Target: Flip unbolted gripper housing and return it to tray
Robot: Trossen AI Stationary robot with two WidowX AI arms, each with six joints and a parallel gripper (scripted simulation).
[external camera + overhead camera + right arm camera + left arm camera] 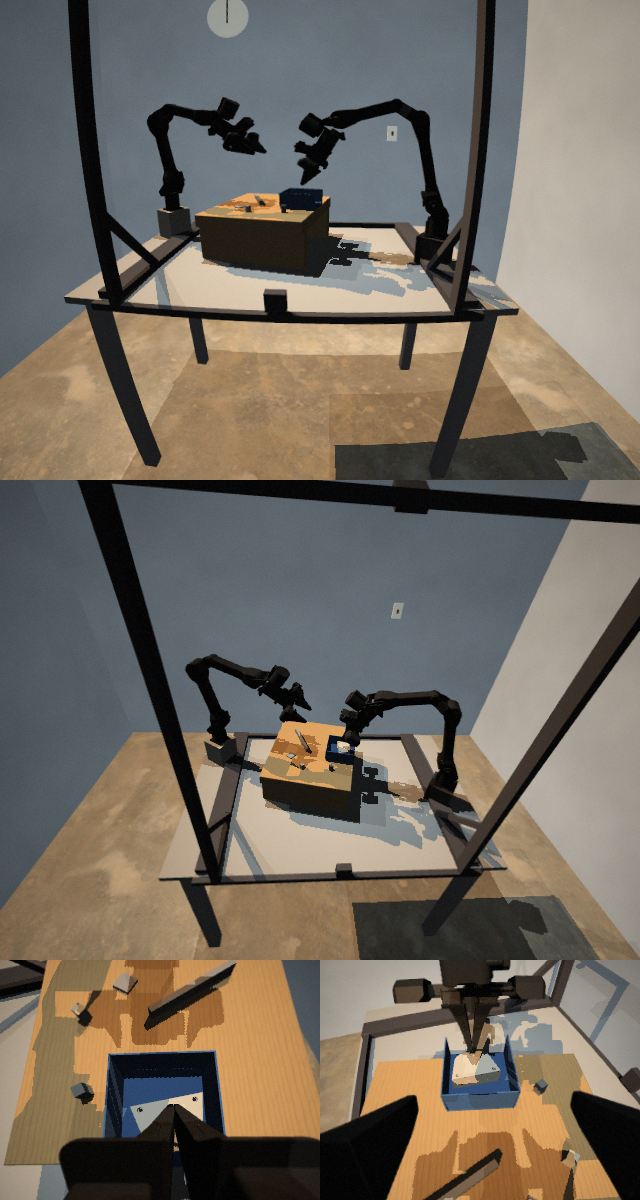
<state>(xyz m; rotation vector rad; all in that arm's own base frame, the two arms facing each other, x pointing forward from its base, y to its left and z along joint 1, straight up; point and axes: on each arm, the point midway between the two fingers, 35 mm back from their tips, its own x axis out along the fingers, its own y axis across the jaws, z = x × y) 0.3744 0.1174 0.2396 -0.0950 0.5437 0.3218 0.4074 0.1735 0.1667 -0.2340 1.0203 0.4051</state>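
Now: right hand 70 mm above the white gripper housing and 10 mm to the right of it. The rest, counted from my right hand: grey rod 200 mm to the left, 90 mm below, 30 mm ahead; wooden block 160 mm below, 140 mm to the left, 10 mm behind; gripper housing half 90 mm below, 10 mm to the left.
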